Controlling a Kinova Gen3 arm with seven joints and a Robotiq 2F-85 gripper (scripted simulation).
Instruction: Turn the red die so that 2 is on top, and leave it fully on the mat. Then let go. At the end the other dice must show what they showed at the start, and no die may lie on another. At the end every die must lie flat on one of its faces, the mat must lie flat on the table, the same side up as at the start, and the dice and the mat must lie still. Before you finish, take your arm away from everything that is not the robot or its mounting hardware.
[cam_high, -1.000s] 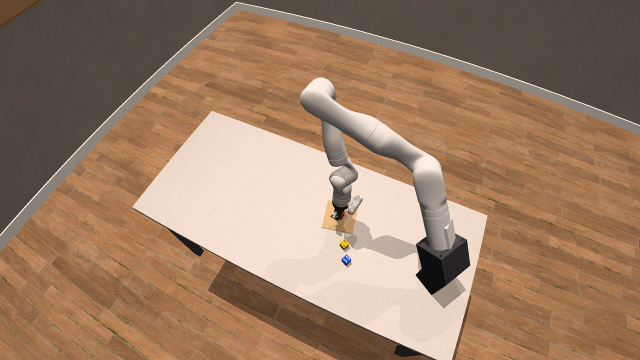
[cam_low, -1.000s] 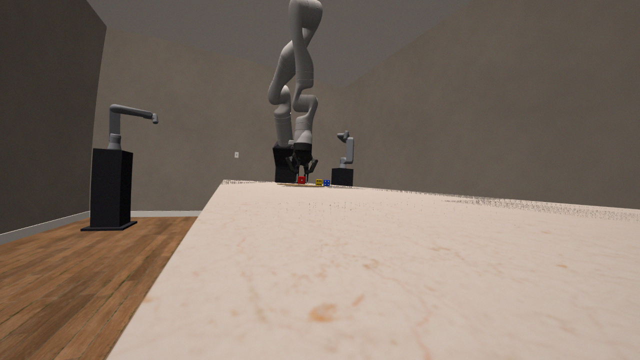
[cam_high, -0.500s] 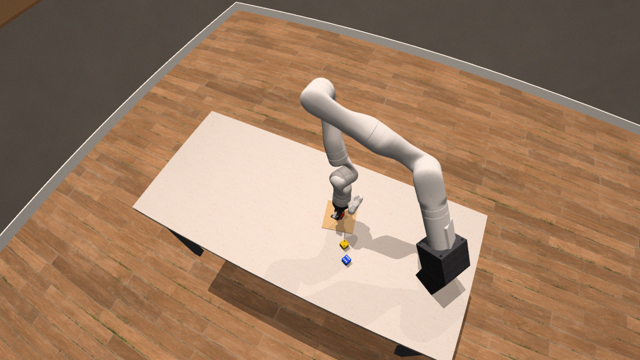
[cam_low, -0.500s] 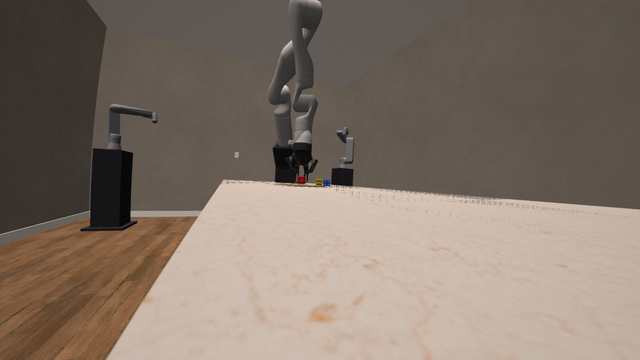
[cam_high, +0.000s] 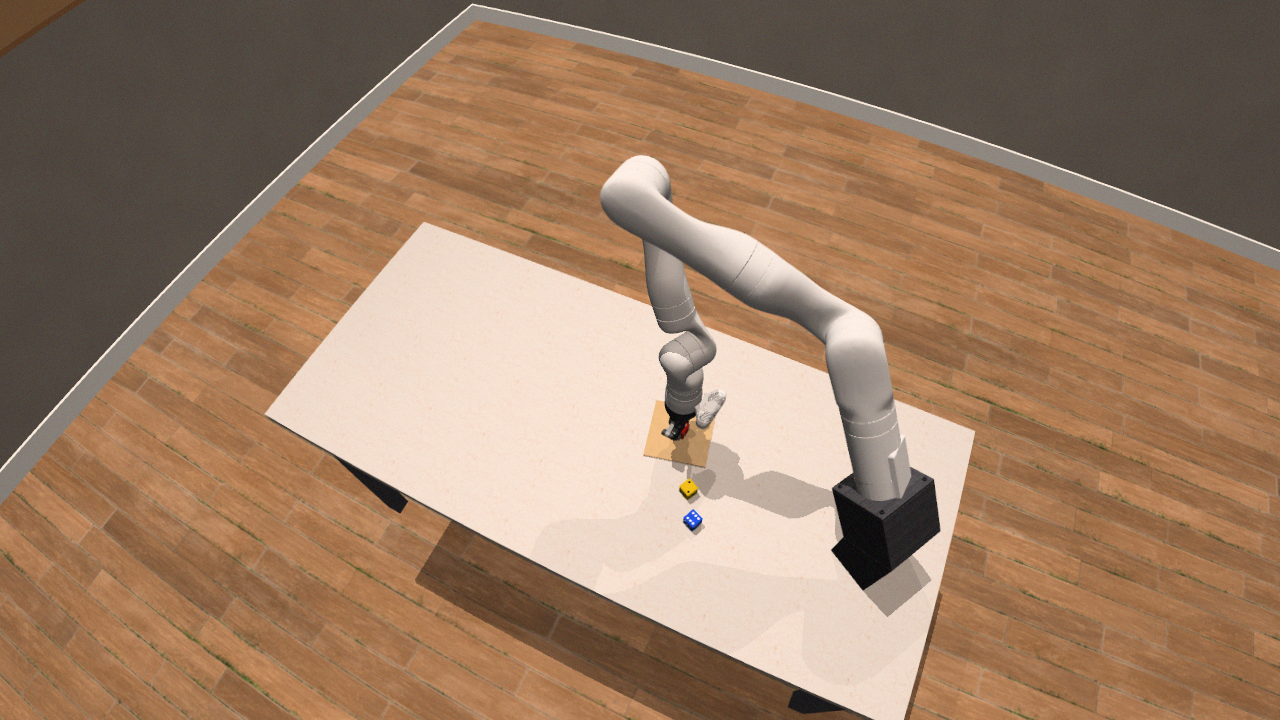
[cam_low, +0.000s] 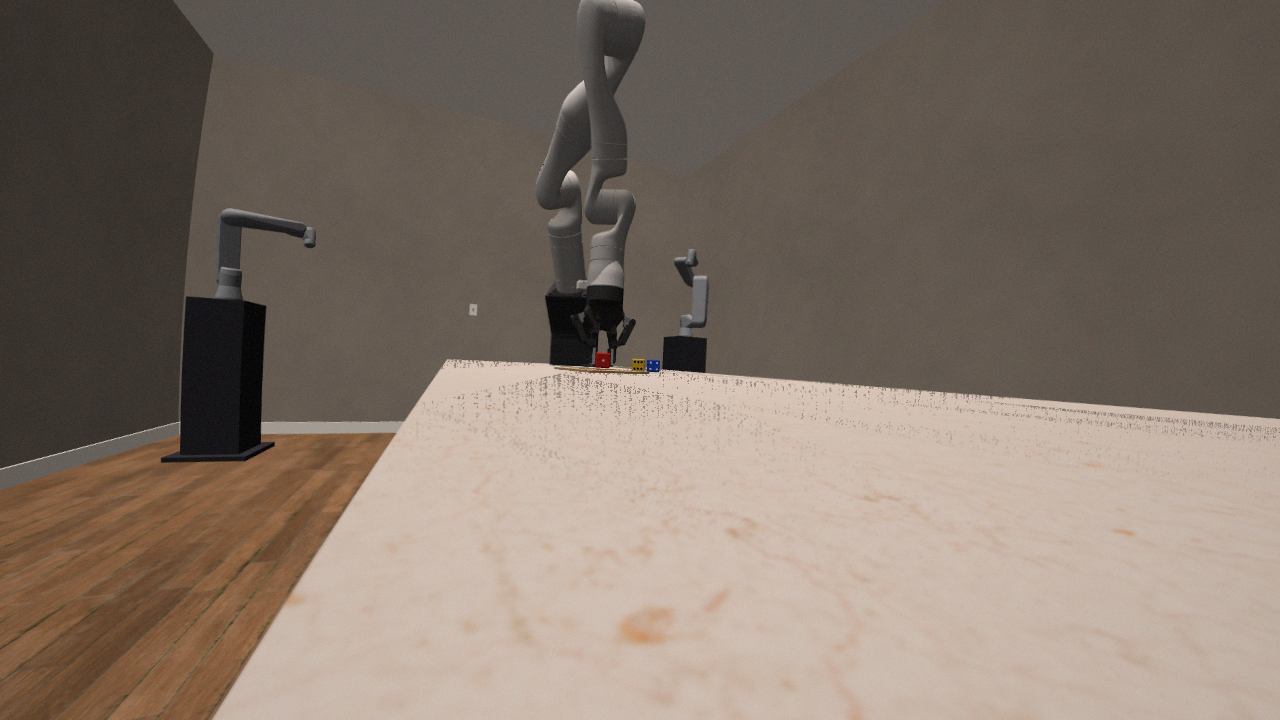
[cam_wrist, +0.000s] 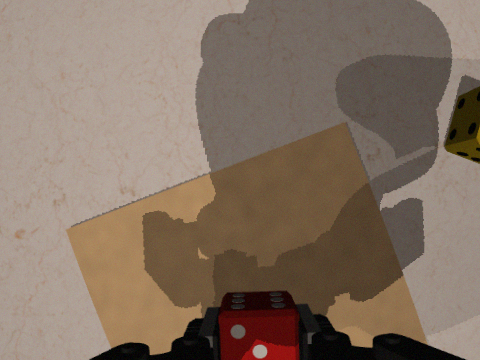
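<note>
Right now the red die is 1 cm below my hand. Round my hand: blue die (11 cm behind, 18 cm to the left, 1 cm below); then yellow die (7 cm behind, 12 cm to the left, 1 cm below); then tan mat (3 cm below).
</note>
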